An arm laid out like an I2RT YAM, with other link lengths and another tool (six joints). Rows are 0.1 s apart.
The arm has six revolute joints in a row. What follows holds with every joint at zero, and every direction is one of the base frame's.
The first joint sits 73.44 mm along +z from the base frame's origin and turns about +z.
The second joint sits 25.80 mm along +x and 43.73 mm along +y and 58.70 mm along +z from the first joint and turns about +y.
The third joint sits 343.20 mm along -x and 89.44 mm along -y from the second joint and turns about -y.
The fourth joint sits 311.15 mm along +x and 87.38 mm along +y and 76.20 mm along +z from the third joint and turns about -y.
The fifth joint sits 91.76 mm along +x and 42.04 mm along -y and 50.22 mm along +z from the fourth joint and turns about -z.
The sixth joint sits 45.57 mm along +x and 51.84 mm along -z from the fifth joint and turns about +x.
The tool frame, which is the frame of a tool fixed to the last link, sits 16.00 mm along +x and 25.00 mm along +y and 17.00 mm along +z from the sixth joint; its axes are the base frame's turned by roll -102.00, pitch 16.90 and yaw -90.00 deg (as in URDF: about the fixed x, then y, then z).
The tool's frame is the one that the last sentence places.
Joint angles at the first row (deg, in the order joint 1, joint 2, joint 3, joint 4, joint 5, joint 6):
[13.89, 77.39, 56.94, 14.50, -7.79, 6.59]
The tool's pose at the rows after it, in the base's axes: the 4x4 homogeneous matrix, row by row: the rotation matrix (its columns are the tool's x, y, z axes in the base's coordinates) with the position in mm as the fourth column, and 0 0 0 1 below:
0.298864 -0.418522 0.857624 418.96; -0.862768 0.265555 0.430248 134.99; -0.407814 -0.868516 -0.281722 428.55; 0 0 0 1
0.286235 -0.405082 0.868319 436.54; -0.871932 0.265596 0.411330 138.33; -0.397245 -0.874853 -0.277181 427.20; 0 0 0 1
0.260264 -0.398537 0.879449 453.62; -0.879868 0.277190 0.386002 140.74; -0.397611 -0.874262 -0.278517 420.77; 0 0 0 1
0.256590 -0.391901 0.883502 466.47; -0.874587 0.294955 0.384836 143.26; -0.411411 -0.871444 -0.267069 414.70; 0 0 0 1
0.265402 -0.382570 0.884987 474.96; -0.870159 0.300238 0.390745 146.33; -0.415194 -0.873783 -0.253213 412.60; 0 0 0 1
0.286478 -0.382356 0.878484 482.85; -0.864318 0.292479 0.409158 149.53; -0.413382 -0.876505 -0.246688 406.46; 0 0 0 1
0.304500 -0.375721 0.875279 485.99; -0.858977 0.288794 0.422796 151.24; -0.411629 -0.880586 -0.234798 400.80; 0 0 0 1
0.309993 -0.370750 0.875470 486.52; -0.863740 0.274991 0.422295 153.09; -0.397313 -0.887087 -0.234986 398.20; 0 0 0 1
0.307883 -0.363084 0.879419 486.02; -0.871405 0.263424 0.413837 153.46; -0.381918 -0.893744 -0.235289 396.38; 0 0 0 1
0.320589 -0.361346 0.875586 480.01; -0.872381 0.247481 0.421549 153.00; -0.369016 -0.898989 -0.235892 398.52; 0 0 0 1
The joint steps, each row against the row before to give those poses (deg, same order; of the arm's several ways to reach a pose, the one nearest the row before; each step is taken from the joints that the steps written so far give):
[0.00, 3.47, 1.89, 2.04, 0.16, -0.04]
[0.00, 3.04, 2.23, 1.14, 1.15, -0.53]
[0.00, 2.95, 1.56, 1.33, 1.65, 0.17]
[0.00, 2.44, 0.89, 2.17, 0.30, 0.92]
[0.10, 1.70, 0.90, 1.60, -0.17, 0.27]
[-0.02, 1.79, 0.54, 1.65, -1.19, -0.17]
[0.00, 0.99, -0.34, 2.04, -0.85, -0.09]
[0.16, 0.29, -0.14, 0.50, 0.00, -0.89]
[0.07, -0.01, -0.31, 0.36, 0.43, -0.94]
[0.01, -1.02, -0.65, -0.35, -0.65, -0.82]

